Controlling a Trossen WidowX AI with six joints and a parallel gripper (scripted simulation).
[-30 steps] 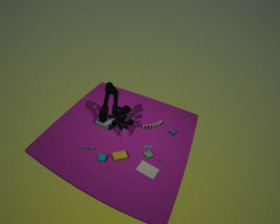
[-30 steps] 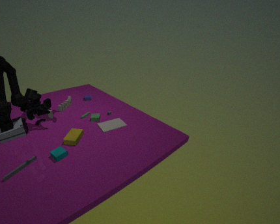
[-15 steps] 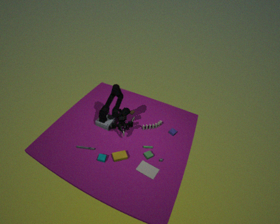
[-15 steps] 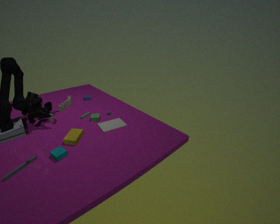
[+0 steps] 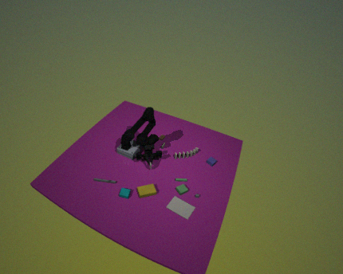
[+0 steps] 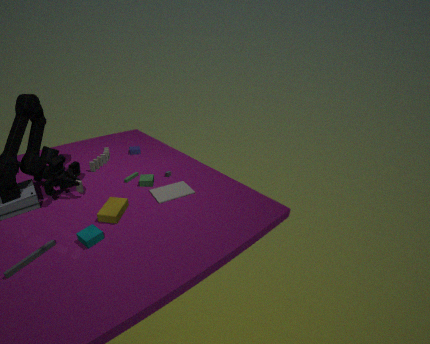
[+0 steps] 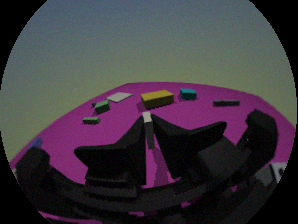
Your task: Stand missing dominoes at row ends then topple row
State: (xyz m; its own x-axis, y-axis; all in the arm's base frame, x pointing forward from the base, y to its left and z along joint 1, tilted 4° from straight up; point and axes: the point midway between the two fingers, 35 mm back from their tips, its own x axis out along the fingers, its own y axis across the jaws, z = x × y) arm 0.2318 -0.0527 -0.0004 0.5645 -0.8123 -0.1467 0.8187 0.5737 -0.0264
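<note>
Right now my gripper tip is 70 mm past the brown piece, 370 mm to the right of it and 60 mm above it. Round my gripper tip: yellow block 60 mm ahead, 180 mm to the right, 50 mm below; then teal block 60 mm behind, 260 mm to the right, 50 mm below; then green stick 230 mm ahead, 20 mm to the left, 60 mm below.
</note>
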